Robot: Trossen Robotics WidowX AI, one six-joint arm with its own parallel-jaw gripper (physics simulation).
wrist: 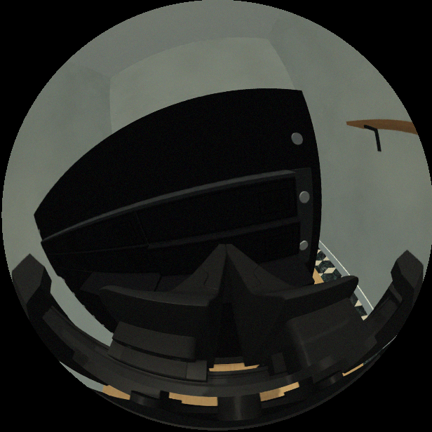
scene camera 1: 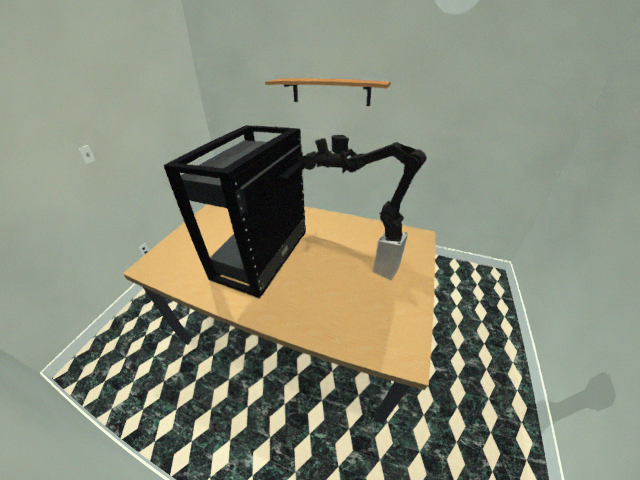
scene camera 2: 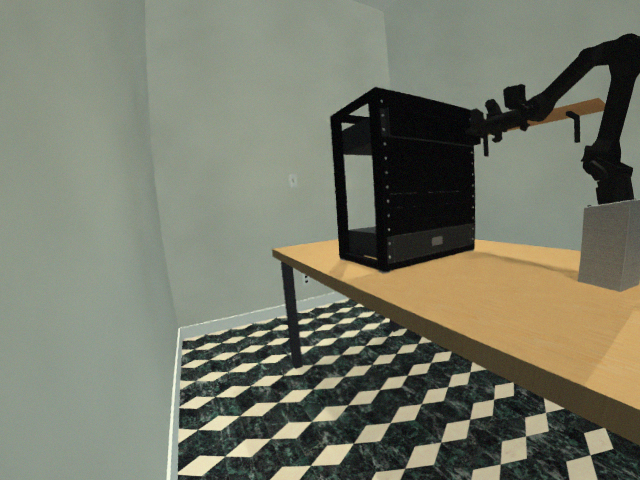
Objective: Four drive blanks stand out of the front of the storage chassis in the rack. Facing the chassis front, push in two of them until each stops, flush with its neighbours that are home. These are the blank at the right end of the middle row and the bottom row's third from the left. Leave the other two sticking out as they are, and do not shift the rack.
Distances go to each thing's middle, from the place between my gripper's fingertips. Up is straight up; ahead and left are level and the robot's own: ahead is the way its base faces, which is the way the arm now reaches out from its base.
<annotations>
Right now my hand is 130 mm short of the black rack [scene camera 2: 418, 145], 170 mm to the right of it and 190 mm above it.
</annotations>
